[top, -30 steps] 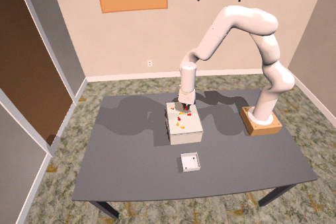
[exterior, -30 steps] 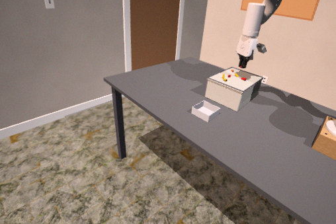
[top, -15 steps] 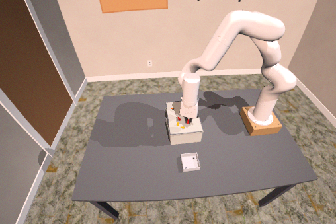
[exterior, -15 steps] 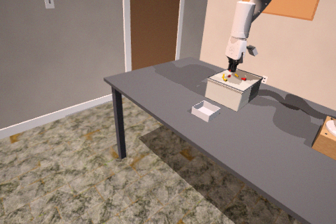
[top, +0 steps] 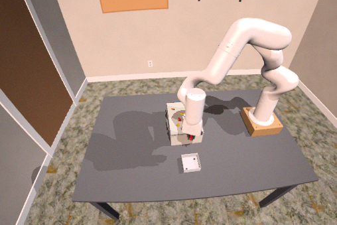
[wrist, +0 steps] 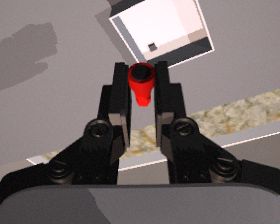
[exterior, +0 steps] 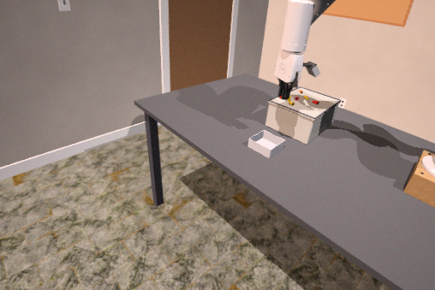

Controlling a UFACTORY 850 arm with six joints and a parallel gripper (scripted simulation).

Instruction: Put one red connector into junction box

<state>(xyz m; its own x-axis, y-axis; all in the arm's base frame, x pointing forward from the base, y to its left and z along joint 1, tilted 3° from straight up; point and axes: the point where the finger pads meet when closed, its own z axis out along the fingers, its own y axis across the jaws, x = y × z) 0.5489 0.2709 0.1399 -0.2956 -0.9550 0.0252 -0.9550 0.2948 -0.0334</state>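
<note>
Now: hand 10 mm past the steel junction box, 60 mm to the right of it and 210 mm above it. Round my hand: tool case 30 mm ahead, 230 mm to the right, 120 mm below; orange connector 110 mm ahead, 290 mm to the right, 90 mm below.
</note>
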